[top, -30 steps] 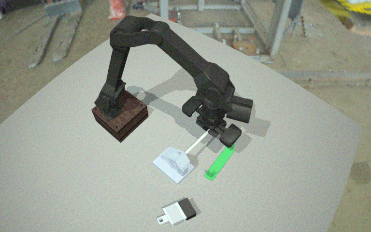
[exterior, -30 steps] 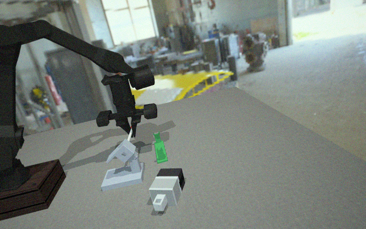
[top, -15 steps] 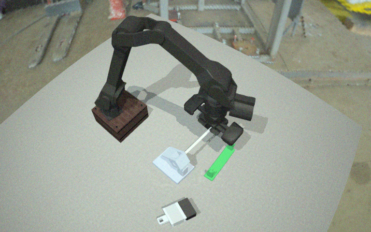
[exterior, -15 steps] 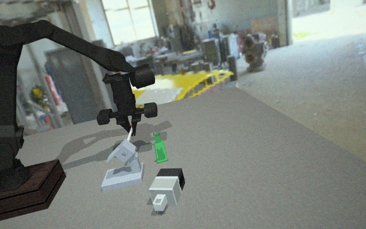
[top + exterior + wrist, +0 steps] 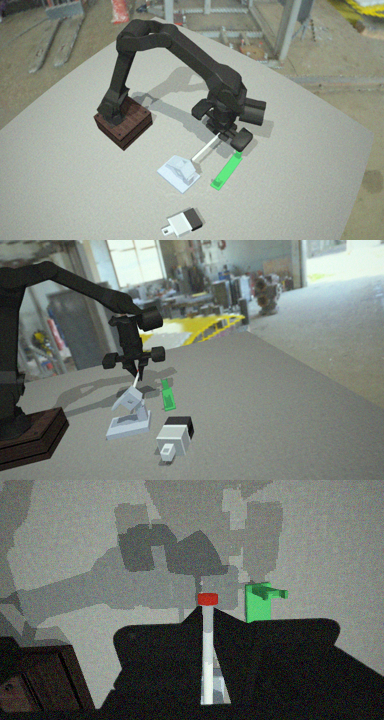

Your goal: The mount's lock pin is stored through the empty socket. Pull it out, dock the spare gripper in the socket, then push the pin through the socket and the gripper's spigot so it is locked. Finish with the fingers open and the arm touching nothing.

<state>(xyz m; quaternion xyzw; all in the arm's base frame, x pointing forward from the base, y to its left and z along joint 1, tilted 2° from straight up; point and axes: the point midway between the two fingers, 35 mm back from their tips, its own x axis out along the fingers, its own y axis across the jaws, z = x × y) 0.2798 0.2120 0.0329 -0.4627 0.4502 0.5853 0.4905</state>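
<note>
Now: the green strip 90 mm ahead of my gripper tip, 40 mm to the right of it and 40 mm below it. From my gripper tip the other things lie so: socket: 160 mm to the right, 10 mm below, 10 mm ahead; then spare gripper: 270 mm to the right, 130 mm ahead, 40 mm below.
</note>
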